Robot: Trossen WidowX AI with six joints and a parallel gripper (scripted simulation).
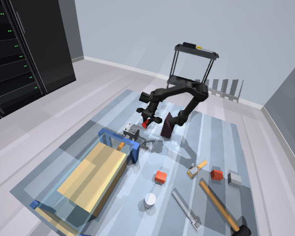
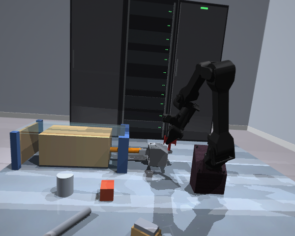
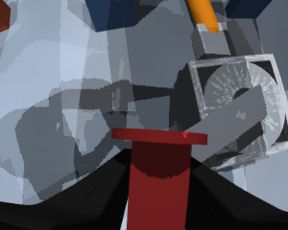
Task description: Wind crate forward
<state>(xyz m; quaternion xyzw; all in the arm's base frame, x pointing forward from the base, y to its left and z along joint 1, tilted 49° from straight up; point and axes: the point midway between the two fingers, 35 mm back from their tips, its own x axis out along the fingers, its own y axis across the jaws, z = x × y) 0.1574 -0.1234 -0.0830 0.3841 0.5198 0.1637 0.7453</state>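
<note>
Now: the crank handle 3 cm to the right of my gripper tip and 3 cm below it. From my gripper tip the other things lie so: red knob: 2 cm behind; then grey winch: 10 cm to the right, 10 cm below, 2 cm ahead; then frame: 19 cm ahead, 7 cm to the right, 3 cm below.
</note>
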